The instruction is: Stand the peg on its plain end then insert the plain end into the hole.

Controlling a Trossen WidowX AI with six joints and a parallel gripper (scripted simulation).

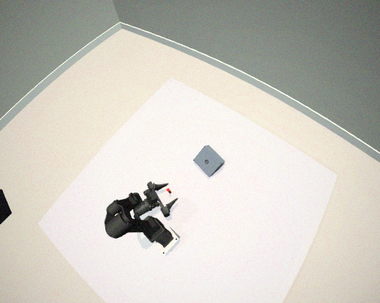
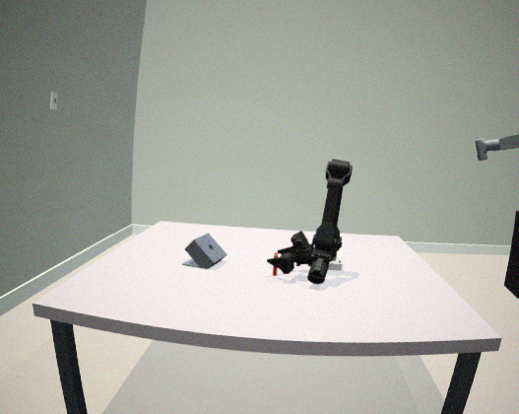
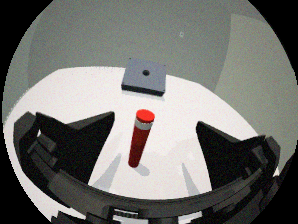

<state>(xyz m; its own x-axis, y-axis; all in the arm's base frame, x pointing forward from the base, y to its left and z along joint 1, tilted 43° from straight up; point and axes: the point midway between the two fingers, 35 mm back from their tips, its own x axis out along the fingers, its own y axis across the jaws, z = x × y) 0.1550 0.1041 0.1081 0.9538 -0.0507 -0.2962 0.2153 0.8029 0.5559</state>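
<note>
My gripper tip is 2 cm to the right of the red peg, 2 cm past it and 1 cm above it. The rest, counted from my gripper tip: grey sloped panel 25 cm ahead, 2 cm to the right, 2 cm below.
</note>
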